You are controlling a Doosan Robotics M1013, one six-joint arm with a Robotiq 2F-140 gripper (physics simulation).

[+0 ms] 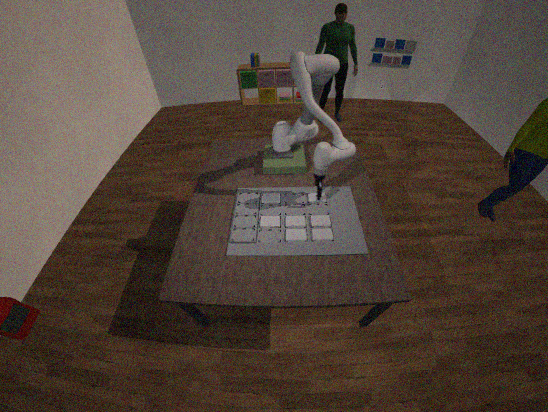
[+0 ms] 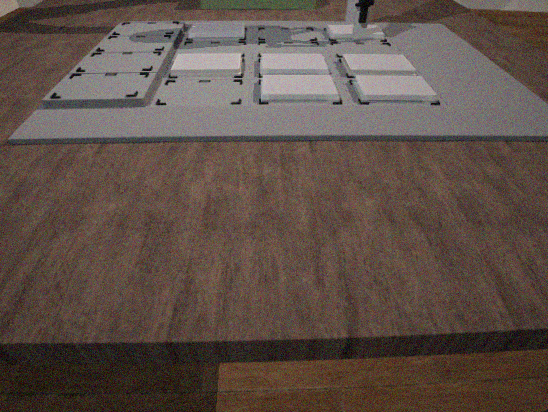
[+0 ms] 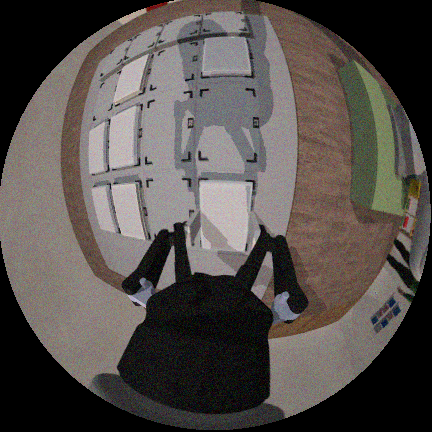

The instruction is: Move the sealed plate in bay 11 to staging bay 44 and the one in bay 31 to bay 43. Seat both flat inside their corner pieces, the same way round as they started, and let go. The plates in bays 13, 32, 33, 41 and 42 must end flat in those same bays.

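Places are measured from the arm's base along level axes (x right, y down, z ahead), in millimetres.
Pixels of known places: gripper, fingertip midpoint: (image 1: pixel 316 197) (image 2: pixel 354 32) (image 3: pixel 224 217); arm's base at its link origin: (image 1: pixel 282 152).
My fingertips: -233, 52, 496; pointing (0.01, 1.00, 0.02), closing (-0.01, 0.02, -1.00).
Observation:
For each thing: its top centre in the pictures, then the offset to it from my fingertips, as dx, dy, dz. "pt": a spot on its surface instead.
- bay 11 at a spot on its surface: (image 3: pixel 225 205) (image 1: pixel 313 196) pt +24, -9, -2
- bay 31 at a spot on its surface: (image 2: pixel 378 63) (image 3: pixel 123 211) (image 1: pixel 320 221) pt +6, -9, +223
- Bay 43 at a spot on its surface: (image 2: pixel 200 92) (image 1: pixel 269 235) pt +336, +6, +313
- bay 44 at a spot on its surface: (image 2: pixel 95 87) (image 1: pixel 242 235) pt +508, -9, +316
- bay 13 at a spot on its surface: (image 3: pixel 226 56) (image 1: pixel 274 197) pt +305, -9, -10
- bay 33 at a spot on its surface: (image 3: pixel 132 80) (image 1: pixel 273 219) pt +307, -9, +190
- bay 32 at a spot on its surface: (image 3: pixel 124 137) (image 1: pixel 296 218) pt +162, -9, +194
- bay 42 at a spot on its surface: (image 3: pixel 98 147) (image 1: pixel 296 231) pt +167, -9, +296
- bay 41 at a spot on its surface: (image 3: pixel 103 207) (image 1: pixel 321 232) pt +13, -9, +306
The white sealed plate of bay 11 (image 1: pixel 312 198) (image 2: pixel 340 32) (image 3: pixel 225 205) lies flat in its bay in the row nearest the robot base. My gripper (image 1: pixel 319 198) (image 2: pixel 362 23) (image 3: pixel 224 217) points down and is shut on it, one pad at each long side. The plate of bay 31 (image 1: pixel 320 220) (image 2: pixel 378 63) (image 3: pixel 129 209) lies flat. Bay 43 (image 1: pixel 270 236) (image 2: pixel 200 92) and bay 44 (image 1: pixel 244 235) (image 2: pixel 95 87), on the raised strip, hold no plate. The contact at the pads' lower edges is hard to see.
Plates of bay 13 (image 1: pixel 270 198) (image 3: pixel 226 56), bay 33 (image 1: pixel 270 221) (image 3: pixel 132 80), bay 32 (image 1: pixel 295 220) (image 3: pixel 124 137), bay 42 (image 1: pixel 296 234) (image 3: pixel 98 147) and bay 41 (image 1: pixel 322 234) (image 3: pixel 103 207) lie flat. A green base block (image 1: pixel 285 166) stands behind the mat.

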